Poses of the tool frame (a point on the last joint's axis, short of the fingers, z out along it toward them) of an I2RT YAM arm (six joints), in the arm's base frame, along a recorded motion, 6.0 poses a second.
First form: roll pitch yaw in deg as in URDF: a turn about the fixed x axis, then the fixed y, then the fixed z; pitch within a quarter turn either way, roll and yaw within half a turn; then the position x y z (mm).
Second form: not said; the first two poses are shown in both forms.
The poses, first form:
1: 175.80, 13.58, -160.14, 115, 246, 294
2: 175.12, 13.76, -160.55, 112, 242, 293
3: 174.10, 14.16, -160.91, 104, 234, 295
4: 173.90, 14.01, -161.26, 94, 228, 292
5: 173.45, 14.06, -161.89, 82, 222, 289
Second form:
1: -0.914, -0.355, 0.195, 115; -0.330, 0.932, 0.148, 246; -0.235, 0.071, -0.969, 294; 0, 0, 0, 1
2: -0.916, -0.351, 0.195, 112; -0.323, 0.933, 0.159, 242; -0.238, 0.083, -0.968, 293; 0, 0, 0, 1
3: -0.916, -0.349, 0.196, 104; -0.317, 0.932, 0.177, 234; -0.245, 0.100, -0.964, 295; 0, 0, 0, 1
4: -0.919, -0.344, 0.194, 94; -0.312, 0.933, 0.178, 228; -0.242, 0.103, -0.965, 292; 0, 0, 0, 1
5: -0.922, -0.335, 0.194, 82; -0.302, 0.936, 0.183, 222; -0.243, 0.111, -0.964, 289; 0, 0, 0, 1
